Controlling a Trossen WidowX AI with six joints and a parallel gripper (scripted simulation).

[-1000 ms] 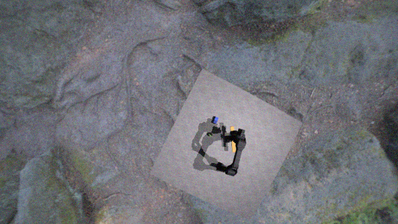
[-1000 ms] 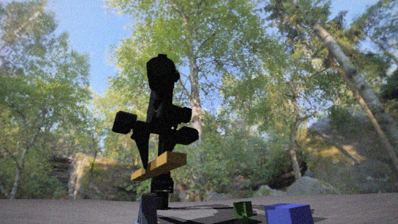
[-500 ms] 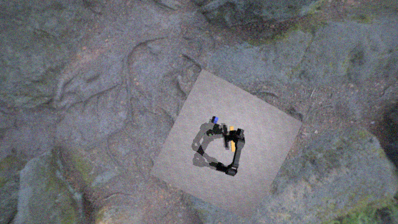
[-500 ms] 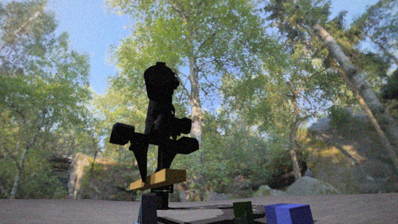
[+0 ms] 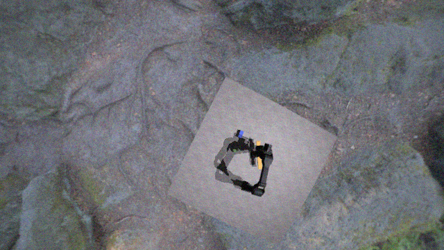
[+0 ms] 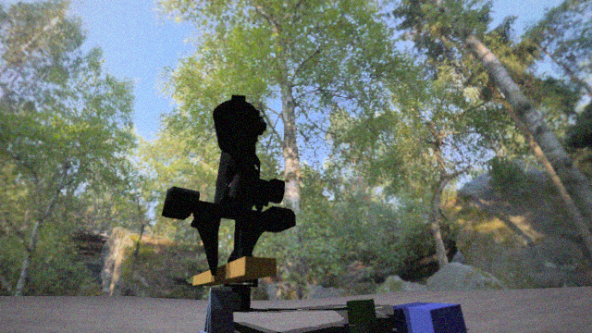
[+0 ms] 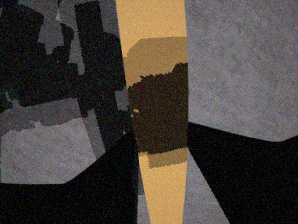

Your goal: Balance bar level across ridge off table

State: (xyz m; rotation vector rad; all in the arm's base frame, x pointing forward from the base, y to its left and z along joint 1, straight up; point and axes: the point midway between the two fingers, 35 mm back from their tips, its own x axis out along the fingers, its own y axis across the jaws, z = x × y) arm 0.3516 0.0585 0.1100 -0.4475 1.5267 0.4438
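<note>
My gripper tip is 2 cm past the bar and 1 cm to the left of it. Also, from my gripper tip: blue cube: 7 cm ahead, 21 cm to the left, 6 cm below; then green cube: 9 cm behind, 19 cm to the left, 6 cm below.
</note>
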